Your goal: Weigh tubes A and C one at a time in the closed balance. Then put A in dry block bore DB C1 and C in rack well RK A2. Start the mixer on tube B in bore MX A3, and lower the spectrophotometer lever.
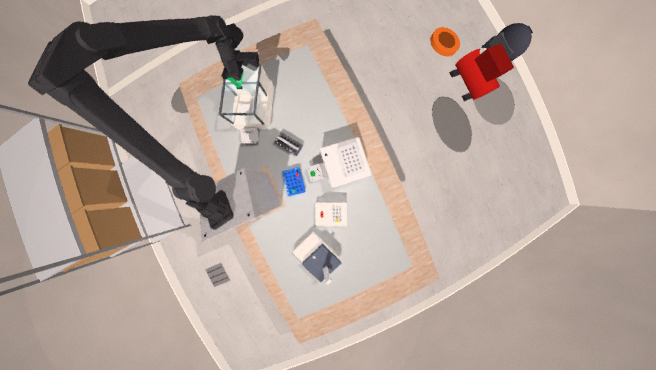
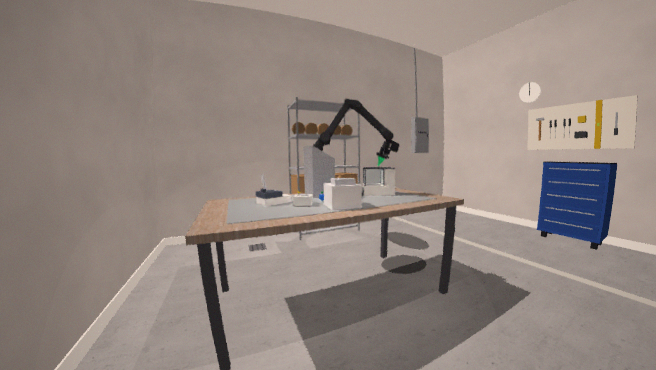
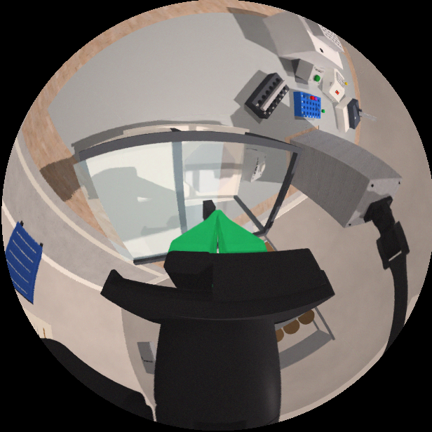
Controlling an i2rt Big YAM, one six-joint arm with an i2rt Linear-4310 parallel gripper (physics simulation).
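Where they show: gripper, between the fingertips: (image 1: 239,87) (image 2: 378,165); arm's base, origin of its link: (image 1: 219,210) (image 2: 315,151).
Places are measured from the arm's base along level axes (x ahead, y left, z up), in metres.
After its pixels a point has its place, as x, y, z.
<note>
My gripper (image 1: 240,86) {0.281, 0.416, -0.122} (image 2: 380,164) {0.281, 0.416, -0.122} (image 3: 217,214) is shut and empty, its green fingertips at the top of the glass balance (image 1: 257,102) {0.309, 0.335, -0.171} (image 2: 379,190) {0.348, 0.363, -0.311} (image 3: 200,136). A small black knob (image 3: 209,207) shows just beyond the tips; contact cannot be told. The blue rack (image 1: 289,181) {0.217, -0.020, -0.320} (image 3: 300,106) holds tubes with red, purple and green caps; their letters are unreadable. A beige device (image 1: 326,206) {0.301, -0.222, -0.291} has a red mark and a yellow cap (image 1: 337,220) {0.308, -0.303, -0.263}. The spectrophotometer (image 1: 320,261) {0.127, -0.425, -0.270} (image 2: 270,194) {0.197, -0.454, -0.281} has its pale lever (image 1: 327,275) {0.136, -0.470, -0.186} (image 2: 263,181) {0.139, -0.479, -0.199} raised. Which device is mixer or dry block is unclear.
A black rack (image 1: 281,141) {0.295, 0.168, -0.314} (image 3: 256,103) stands between balance and blue rack. A small display unit (image 1: 249,136) {0.175, 0.274, -0.278} adjoins the balance. A large white box (image 1: 330,170) {0.408, -0.094, -0.215} (image 2: 343,196) {0.566, -0.148, -0.276} and a green-button unit (image 1: 315,173) {0.346, -0.063, -0.277} stand beyond the blue rack. The grey arm pedestal (image 1: 252,192) {0.124, -0.011, -0.033} (image 3: 335,167) is at the table edge.
</note>
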